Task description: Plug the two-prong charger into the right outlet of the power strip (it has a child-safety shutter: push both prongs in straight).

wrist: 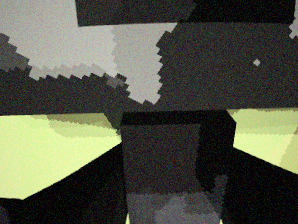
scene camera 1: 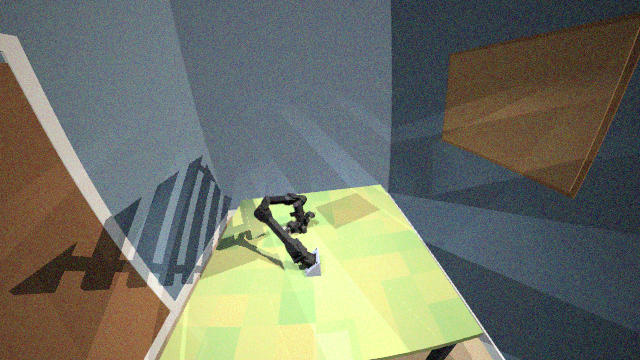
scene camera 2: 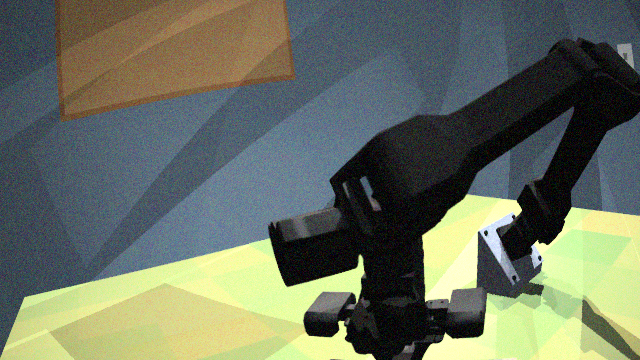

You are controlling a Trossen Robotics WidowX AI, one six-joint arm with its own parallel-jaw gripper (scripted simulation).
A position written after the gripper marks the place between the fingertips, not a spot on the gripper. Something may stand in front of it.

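The gripper [wrist: 168, 149] can be seen, together with a two-prong charger [wrist: 172, 159].
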